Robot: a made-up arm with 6 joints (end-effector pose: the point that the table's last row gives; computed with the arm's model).
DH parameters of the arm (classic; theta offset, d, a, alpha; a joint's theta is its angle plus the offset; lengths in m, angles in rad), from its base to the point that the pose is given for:
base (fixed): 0 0.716 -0.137 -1.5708
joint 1: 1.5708 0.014 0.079 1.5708
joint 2: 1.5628 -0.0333 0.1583 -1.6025
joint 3: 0 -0.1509 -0.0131 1.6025
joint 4: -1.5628 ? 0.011 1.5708
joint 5: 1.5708 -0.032 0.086 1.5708
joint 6: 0.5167 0 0.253 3.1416
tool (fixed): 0.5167 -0.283 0 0
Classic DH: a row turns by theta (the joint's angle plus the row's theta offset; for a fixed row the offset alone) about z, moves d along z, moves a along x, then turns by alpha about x.
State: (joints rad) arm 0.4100 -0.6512 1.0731 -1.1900 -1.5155 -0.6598
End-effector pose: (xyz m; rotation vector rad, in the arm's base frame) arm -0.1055 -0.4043 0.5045 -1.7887 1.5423 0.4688
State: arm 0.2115 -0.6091 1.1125 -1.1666 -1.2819 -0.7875
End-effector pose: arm -0.0102 -0.3731 0.3977 -1.7018 1.3943 0.6880
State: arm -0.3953 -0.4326 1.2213 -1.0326 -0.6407 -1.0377
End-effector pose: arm 0.3233 -0.1231 0.2982 -1.7552 0.7421 1.1870
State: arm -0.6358 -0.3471 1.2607 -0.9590 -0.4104 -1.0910
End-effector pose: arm 0.4246 0.0165 0.3545 -1.8773 0.4200 1.3072
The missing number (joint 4, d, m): -0.0395
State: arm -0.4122 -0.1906 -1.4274 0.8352 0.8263 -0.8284
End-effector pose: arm -0.0508 -0.2185 0.6588 -0.3413 -1.5646 -0.9277
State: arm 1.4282 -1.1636 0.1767 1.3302 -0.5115 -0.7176
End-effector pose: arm -0.8149 0.0857 0.6087 0.9403 1.9200 0.3996
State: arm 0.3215 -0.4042 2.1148 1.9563 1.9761 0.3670
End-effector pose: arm -0.2043 0.1979 0.0803 0.7977 0.7466 -0.6737
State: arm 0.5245 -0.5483 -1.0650 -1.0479 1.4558 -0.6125
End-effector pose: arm 0.0861 0.0222 0.4236 -1.8350 0.1581 0.9823
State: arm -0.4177 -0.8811 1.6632 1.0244 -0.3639 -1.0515
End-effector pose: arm -0.3632 0.0033 0.1498 0.4439 1.4631 1.7562
